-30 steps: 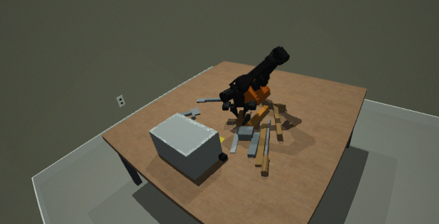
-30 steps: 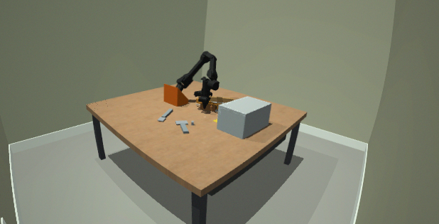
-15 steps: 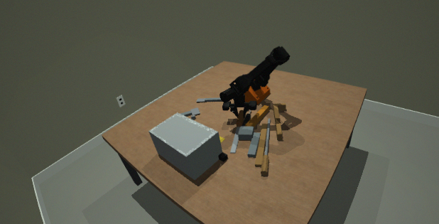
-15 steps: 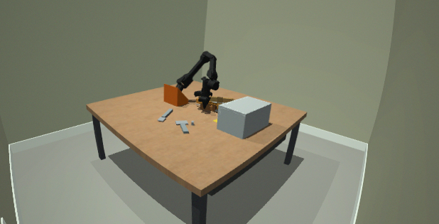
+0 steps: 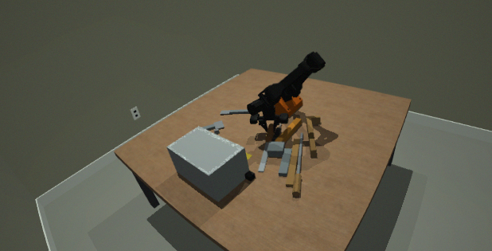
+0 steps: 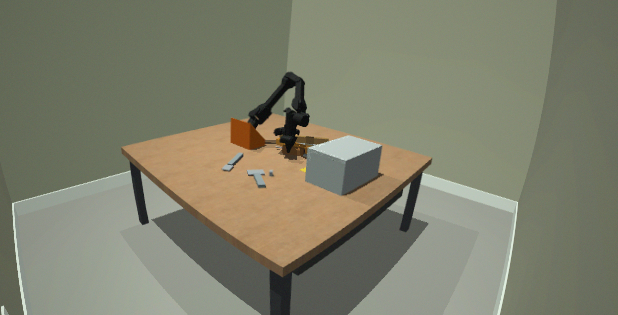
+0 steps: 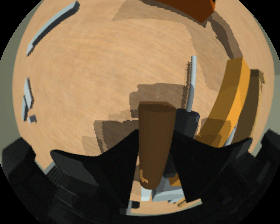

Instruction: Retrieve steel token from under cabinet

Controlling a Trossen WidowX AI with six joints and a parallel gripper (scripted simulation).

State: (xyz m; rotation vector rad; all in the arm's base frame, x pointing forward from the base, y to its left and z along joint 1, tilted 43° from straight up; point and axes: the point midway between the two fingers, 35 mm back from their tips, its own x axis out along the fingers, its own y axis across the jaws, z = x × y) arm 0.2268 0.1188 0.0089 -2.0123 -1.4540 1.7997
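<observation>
The orange bar lies 5 cm behind my gripper tip and 8 cm to the left of it. Also, from my gripper tip: grey block: 9 cm ahead, 12 cm to the left, 1 cm above; wooden stick: 9 cm ahead, 23 cm to the left; grey t-piece: 16 cm ahead, 32 cm to the right.
</observation>
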